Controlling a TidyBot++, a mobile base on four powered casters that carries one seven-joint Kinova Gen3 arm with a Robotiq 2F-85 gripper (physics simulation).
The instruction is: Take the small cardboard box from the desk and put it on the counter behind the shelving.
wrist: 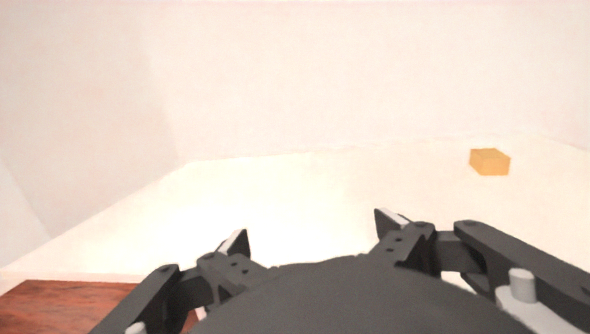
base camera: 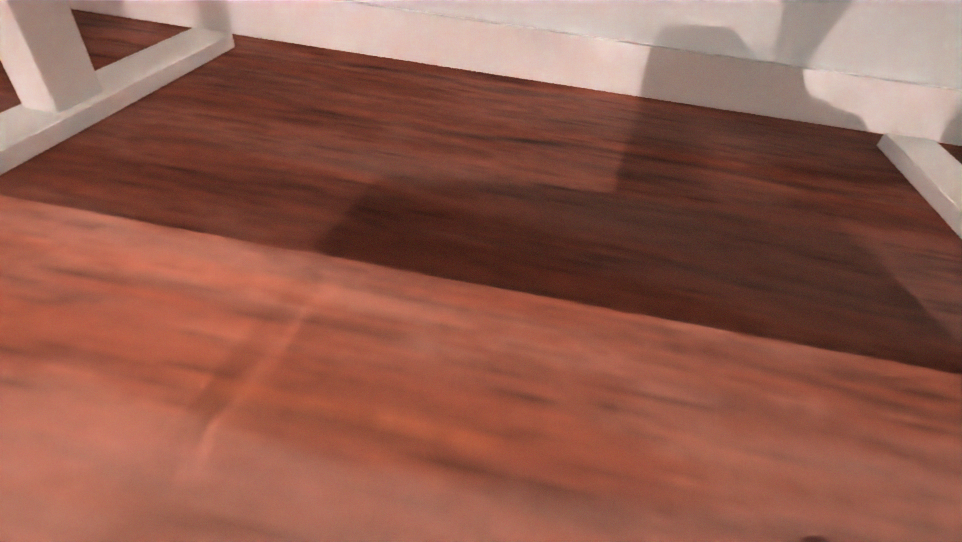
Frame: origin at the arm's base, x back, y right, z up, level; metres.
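Where they show: gripper, between the fingertips: (wrist: 311,232).
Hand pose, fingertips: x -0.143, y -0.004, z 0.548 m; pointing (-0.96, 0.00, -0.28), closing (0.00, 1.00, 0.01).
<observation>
Each offset is from my fingertips to the centre of the thing. "*": to the spot under its first point. Level surfaces: height alone.
The small cardboard box {dx -0.491, dy +0.542, dz -0.200 m} (wrist: 490,162), yellow-orange, sits on the white desk {dz -0.225 m} (wrist: 280,200) at the right of the wrist view, towards the desk's back edge. My gripper (wrist: 311,232) is open, with its fingers wide apart and no object between them. It is over the desk, nearer than the box and to the left of it. The box does not show in the base camera view. The counter and the shelving cannot be made out in either view.
White desk feet {* dx -0.744, dy -0.468, dz -0.925 m} (base camera: 134,87) (base camera: 932,171) stand on the wooden floor {dz -0.945 m} (base camera: 437,377) (wrist: 75,300) at the left and right of the base camera view. A pale wall (base camera: 437,50) (wrist: 325,75) rises behind the desk. Dark shadows fall across floor and wall.
</observation>
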